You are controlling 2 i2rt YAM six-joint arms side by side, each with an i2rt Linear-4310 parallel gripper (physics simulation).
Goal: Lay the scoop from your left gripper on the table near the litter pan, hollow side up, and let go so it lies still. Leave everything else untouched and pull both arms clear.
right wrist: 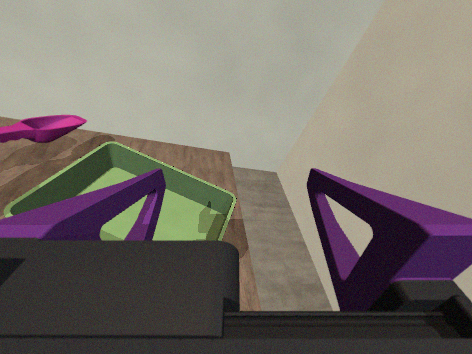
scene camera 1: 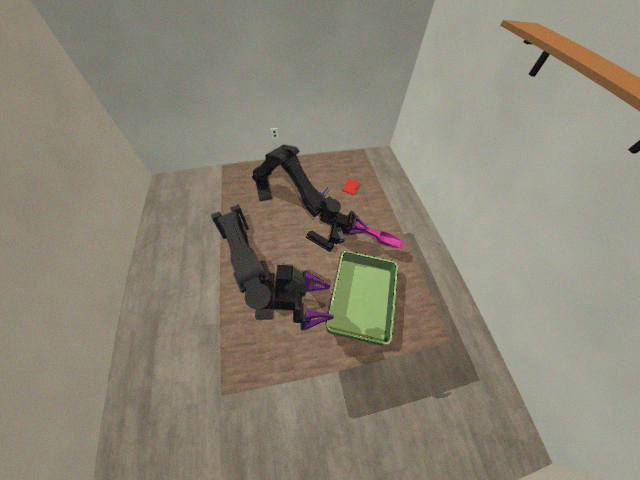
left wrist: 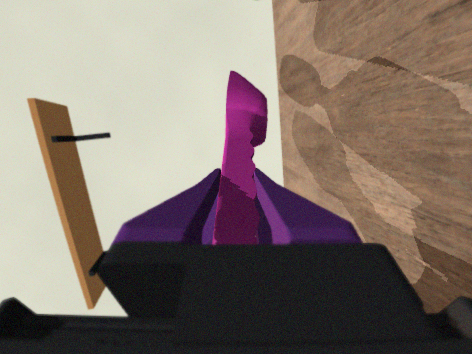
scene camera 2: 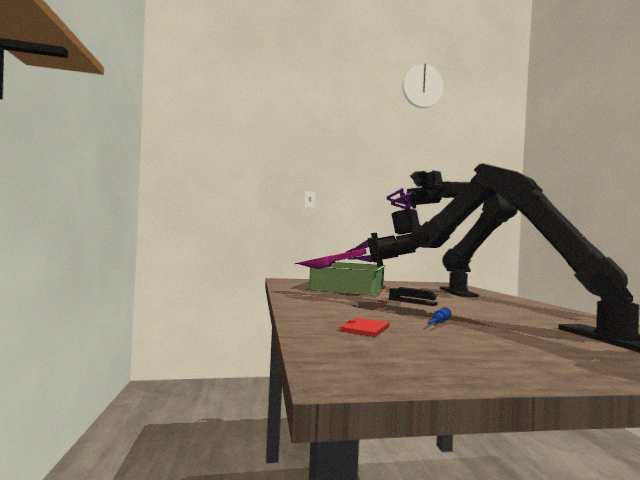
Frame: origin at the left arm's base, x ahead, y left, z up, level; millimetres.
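Seen in the pictures: left gripper, fingertip midpoint: (scene camera 1: 367, 230) (left wrist: 236, 177) (scene camera 2: 347, 255); right gripper, fingertip midpoint: (right wrist: 236, 176) (scene camera 1: 331, 301) (scene camera 2: 388, 200); left arm's base, link origin: (scene camera 1: 263, 187) (scene camera 2: 616, 341); right arm's base, link origin: (scene camera 2: 457, 292).
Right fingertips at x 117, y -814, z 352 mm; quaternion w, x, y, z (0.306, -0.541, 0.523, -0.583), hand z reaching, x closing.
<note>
Offsets run from my right fingertips to a thing's top centre. "pt": to the spot under its first point. Level surfaces: height alone.
The pink scoop (scene camera 1: 390, 239) (scene camera 2: 318, 262) (left wrist: 239, 155) (right wrist: 52, 129) is in the air above the table {351 mm down} (scene camera 1: 268, 356) (scene camera 2: 465, 372), its bowl end slightly lower than its handle. Its hollow faces up in the right wrist view. My left gripper (scene camera 1: 363, 227) (scene camera 2: 358, 251) (left wrist: 236, 177) is shut on its handle. The green litter pan {179 mm ahead, 64 mm left, 268 mm down} (scene camera 1: 372, 260) (scene camera 2: 346, 280) (right wrist: 192, 189) stands on the table, below the scoop in scene camera 1's picture. My right gripper (scene camera 1: 330, 301) (right wrist: 236, 176) is open and empty, at the pan's left side in that picture.
A black stapler-like object {89 mm ahead, 384 mm left, 312 mm down} (scene camera 1: 319, 240) (scene camera 2: 412, 296) lies partly under the left arm, left of the pan. A red square {pt 365 mm ahead, 683 mm left, 343 mm down} (scene camera 1: 351, 186) (scene camera 2: 364, 327) and a blue screwdriver-like tool {178 mm ahead, 656 mm left, 324 mm down} (scene camera 1: 324, 191) (scene camera 2: 440, 315) lie on the table. An orange-brown shelf (scene camera 1: 578, 55) (scene camera 2: 51, 41) (left wrist: 65, 190) is on the wall.
</note>
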